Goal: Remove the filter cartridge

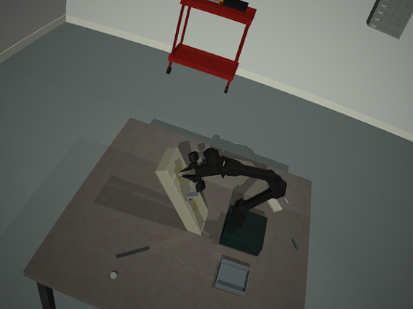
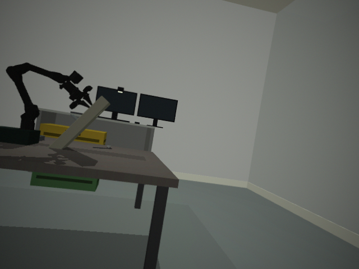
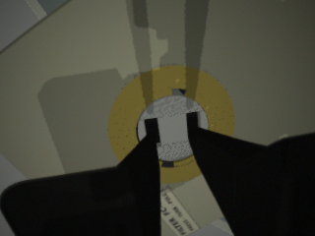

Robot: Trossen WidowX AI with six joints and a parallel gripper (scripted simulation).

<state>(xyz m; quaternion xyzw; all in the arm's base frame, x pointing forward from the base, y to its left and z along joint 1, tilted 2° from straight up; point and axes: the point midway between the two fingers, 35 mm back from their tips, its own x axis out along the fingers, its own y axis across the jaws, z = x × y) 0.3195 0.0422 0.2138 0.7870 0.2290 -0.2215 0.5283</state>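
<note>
Right now the round cartridge is 2 cm ahead of my gripper tip and 1 cm below it. The rest, counted from my gripper tip: cream pad: 51 cm behind, 38 cm to the right, 28 cm below.
</note>
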